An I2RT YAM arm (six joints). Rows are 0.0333 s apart.
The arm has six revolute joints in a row. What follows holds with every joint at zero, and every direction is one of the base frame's.
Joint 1 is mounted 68 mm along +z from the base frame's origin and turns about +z.
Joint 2 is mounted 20 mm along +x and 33.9 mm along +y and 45.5 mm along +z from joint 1 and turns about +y.
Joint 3 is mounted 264 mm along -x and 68.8 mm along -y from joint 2 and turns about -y.
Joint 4 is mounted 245 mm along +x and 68.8 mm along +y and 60 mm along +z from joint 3 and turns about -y.
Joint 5 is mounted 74 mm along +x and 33.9 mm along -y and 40.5 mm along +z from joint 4 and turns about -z.
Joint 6 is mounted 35.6 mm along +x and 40.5 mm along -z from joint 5 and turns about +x.
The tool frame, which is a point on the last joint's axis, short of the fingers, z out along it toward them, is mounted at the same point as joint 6; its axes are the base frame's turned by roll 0, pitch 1.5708 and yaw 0 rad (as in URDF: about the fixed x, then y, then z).
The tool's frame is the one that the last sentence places.
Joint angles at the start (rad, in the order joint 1, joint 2, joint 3, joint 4, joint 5, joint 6):
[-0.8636, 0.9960, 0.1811, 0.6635, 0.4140, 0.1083]
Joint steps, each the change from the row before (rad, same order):
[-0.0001, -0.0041, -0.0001, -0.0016, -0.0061, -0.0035]
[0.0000, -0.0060, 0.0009, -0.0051, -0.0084, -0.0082]
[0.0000, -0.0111, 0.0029, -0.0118, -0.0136, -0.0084]
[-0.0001, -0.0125, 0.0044, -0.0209, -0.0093, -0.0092]
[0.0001, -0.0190, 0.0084, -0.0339, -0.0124, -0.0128]
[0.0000, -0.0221, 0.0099, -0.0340, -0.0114, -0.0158]
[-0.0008, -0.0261, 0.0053, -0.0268, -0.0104, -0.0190]
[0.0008, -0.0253, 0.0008, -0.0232, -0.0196, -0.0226]
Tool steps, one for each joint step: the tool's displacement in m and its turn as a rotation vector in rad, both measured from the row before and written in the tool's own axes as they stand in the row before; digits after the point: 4 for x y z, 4 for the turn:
[-0.0004, 0.0001, -0.0004, -0.0062, -0.0015, -0.0025]
[-0.0007, 0.0002, -0.0004, -0.0085, -0.0008, -0.0075]
[-0.0015, 0.0003, -0.0007, -0.0137, -0.0008, -0.0076]
[-0.0013, 0.0001, -0.0007, -0.0089, 0.0045, -0.0107]
[-0.0023, 0.0002, -0.0010, -0.0120, 0.0069, -0.0152]
[-0.0032, 0.0001, -0.0014, -0.0113, 0.0025, -0.0165]
[-0.0030, -0.0004, -0.0022, -0.0098, -0.0039, -0.0173]
[-0.0017, 0.0000, -0.0026, -0.0204, -0.0024, -0.0218]

